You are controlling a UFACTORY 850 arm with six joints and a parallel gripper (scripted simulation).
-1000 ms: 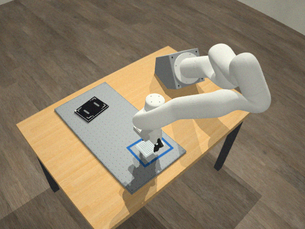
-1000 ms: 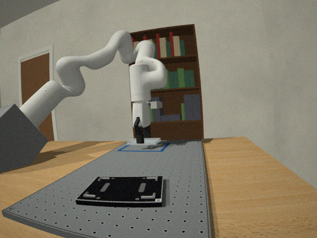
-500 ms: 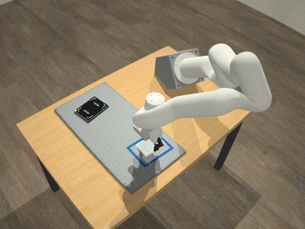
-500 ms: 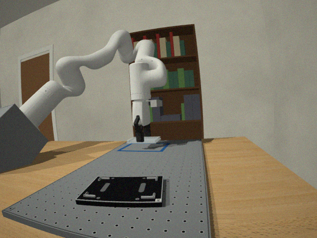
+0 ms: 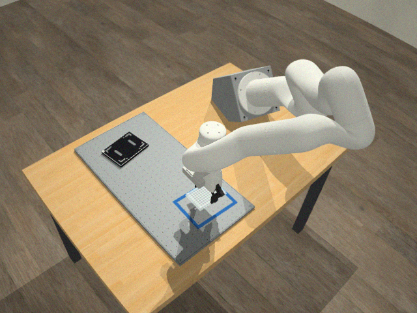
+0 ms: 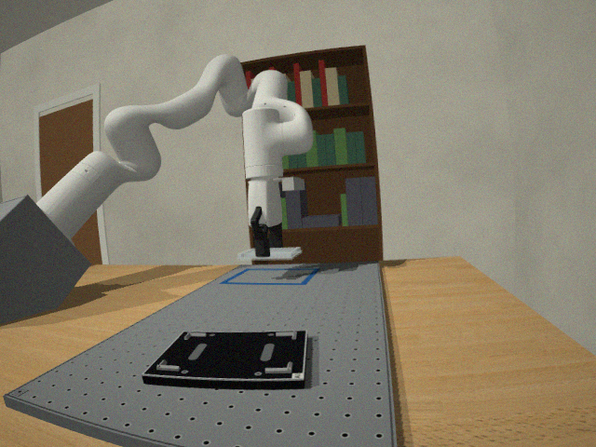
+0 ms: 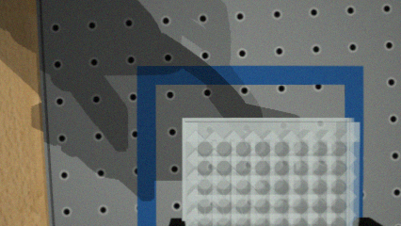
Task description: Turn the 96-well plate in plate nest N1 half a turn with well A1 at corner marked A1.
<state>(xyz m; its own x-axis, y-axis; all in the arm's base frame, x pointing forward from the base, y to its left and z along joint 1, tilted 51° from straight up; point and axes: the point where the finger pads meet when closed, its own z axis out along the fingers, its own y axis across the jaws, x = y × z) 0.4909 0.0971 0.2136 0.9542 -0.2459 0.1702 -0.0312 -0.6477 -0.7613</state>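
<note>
The black plate nest N1 lies 410 mm to the right of my hand, 80 mm ahead of it and 60 mm below it. Also, from my hand: A1 corner mark (450 mm to the right, 170 mm ahead, 50 mm below); 96-well plate (10 mm below).
</note>
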